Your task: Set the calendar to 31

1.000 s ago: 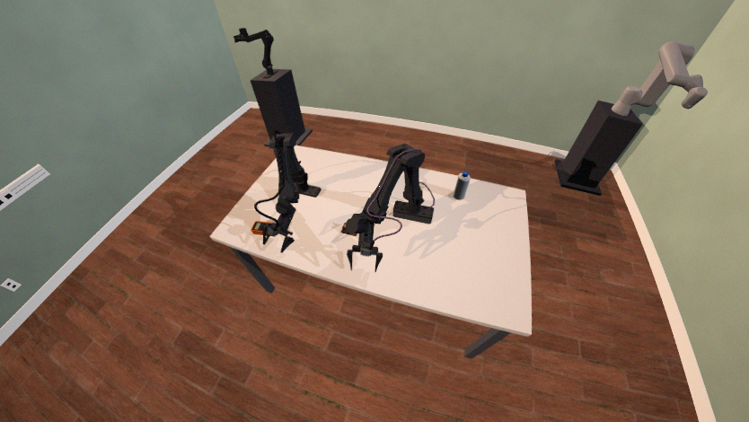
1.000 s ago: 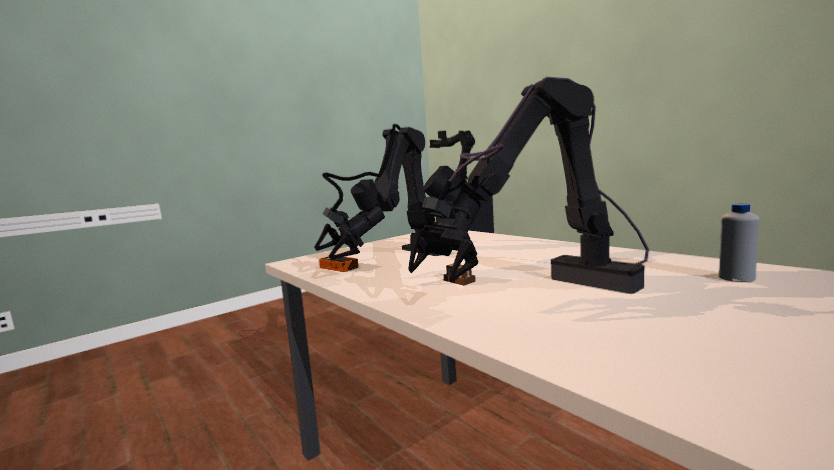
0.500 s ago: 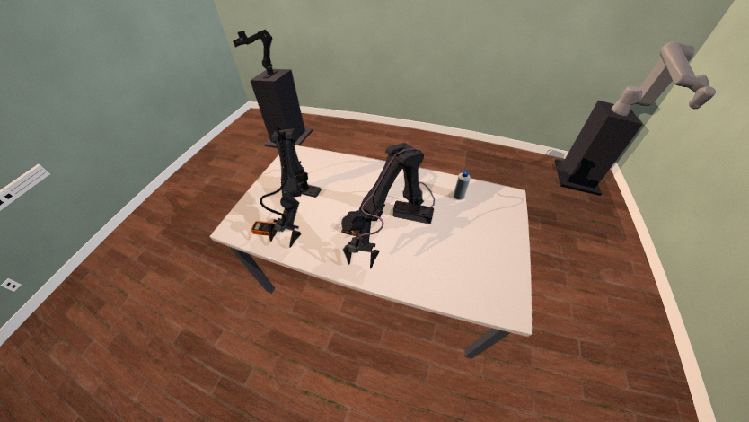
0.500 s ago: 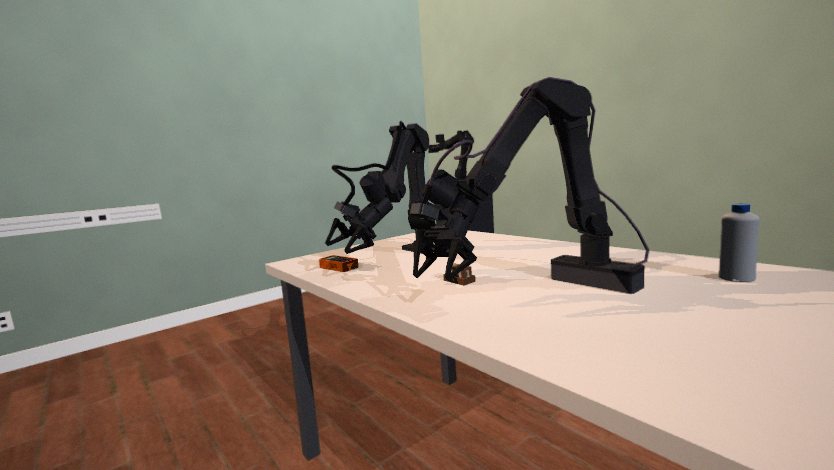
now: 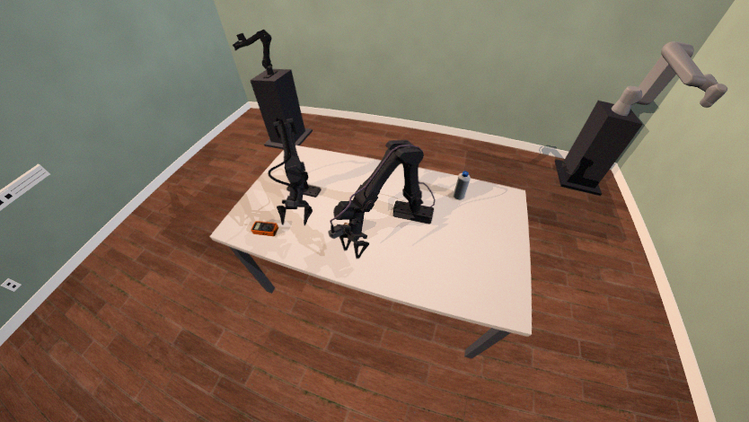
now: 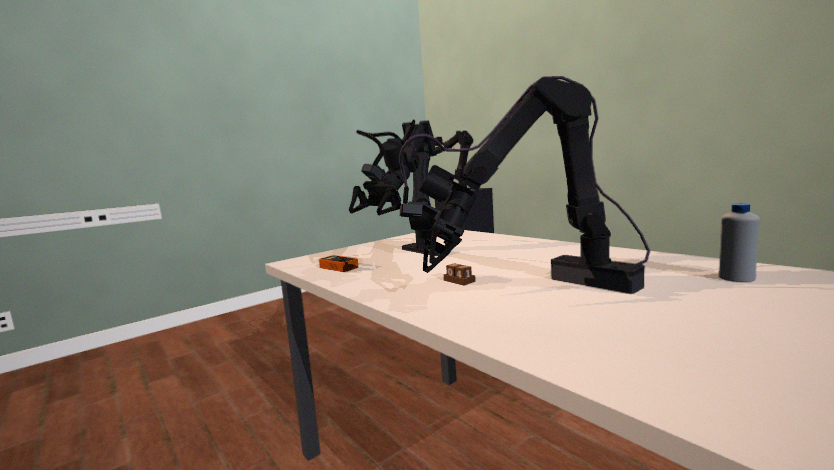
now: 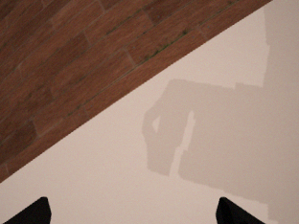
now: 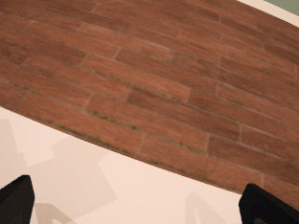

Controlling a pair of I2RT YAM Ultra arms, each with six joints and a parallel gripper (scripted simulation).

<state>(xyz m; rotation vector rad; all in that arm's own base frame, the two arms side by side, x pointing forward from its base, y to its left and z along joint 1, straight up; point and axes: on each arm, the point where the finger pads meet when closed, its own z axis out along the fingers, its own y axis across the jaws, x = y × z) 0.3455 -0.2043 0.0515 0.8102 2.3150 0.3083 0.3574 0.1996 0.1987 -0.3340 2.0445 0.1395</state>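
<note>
Now: left hand 16 cm past the brown tray, 8 cm to the left of it and 8 cm above it.
</note>
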